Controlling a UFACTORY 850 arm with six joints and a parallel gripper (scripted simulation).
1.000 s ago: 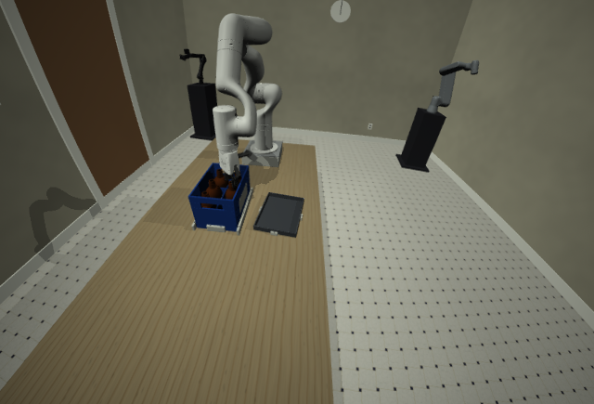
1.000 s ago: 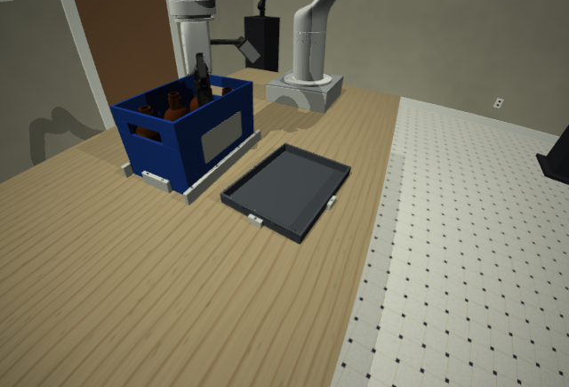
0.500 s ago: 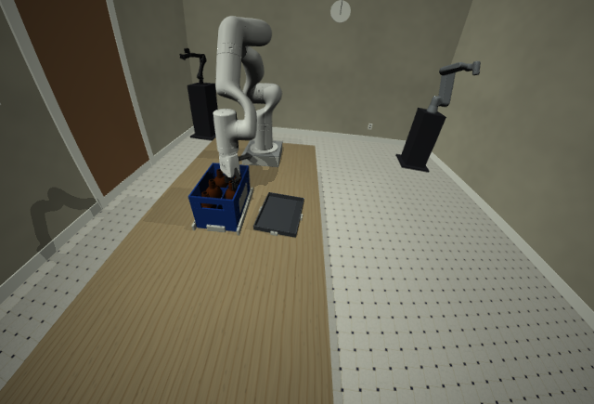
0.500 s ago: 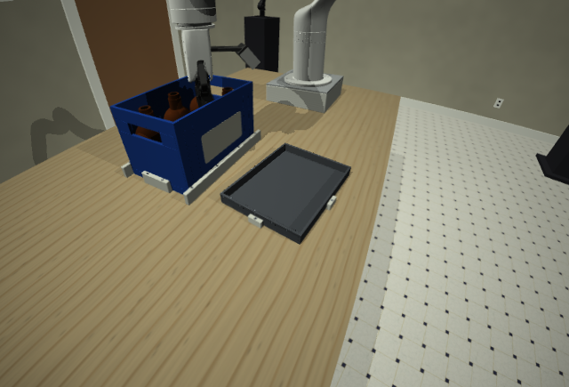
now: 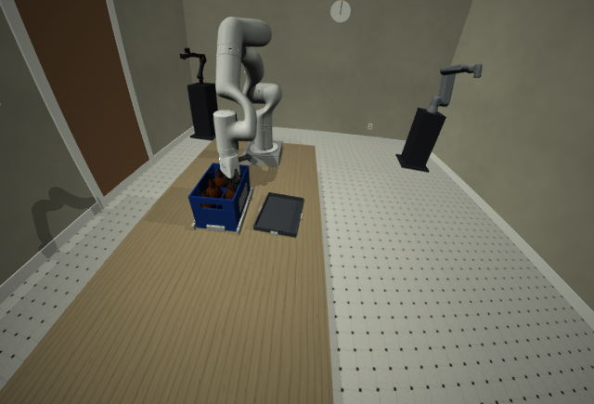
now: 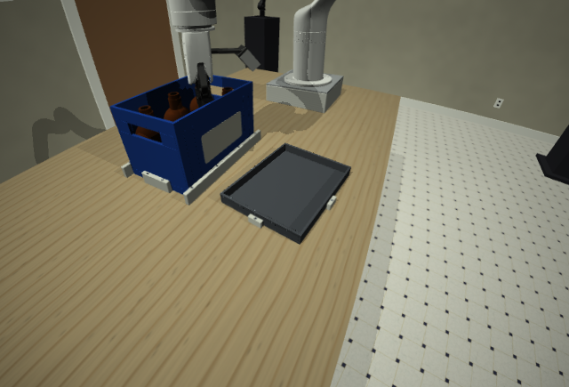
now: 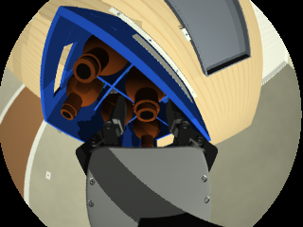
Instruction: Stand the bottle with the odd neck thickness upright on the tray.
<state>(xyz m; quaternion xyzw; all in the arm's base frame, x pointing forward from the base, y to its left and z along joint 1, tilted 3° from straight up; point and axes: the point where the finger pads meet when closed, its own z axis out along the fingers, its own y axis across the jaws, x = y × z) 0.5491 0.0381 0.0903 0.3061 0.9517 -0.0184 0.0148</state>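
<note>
Right now my hand is 70 mm above the bottle. From my hand the other things lie so: dark grey tray (30 mm behind, 220 mm to the left, 150 mm below); blue crate (10 mm ahead, 40 mm to the right, 70 mm below).
</note>
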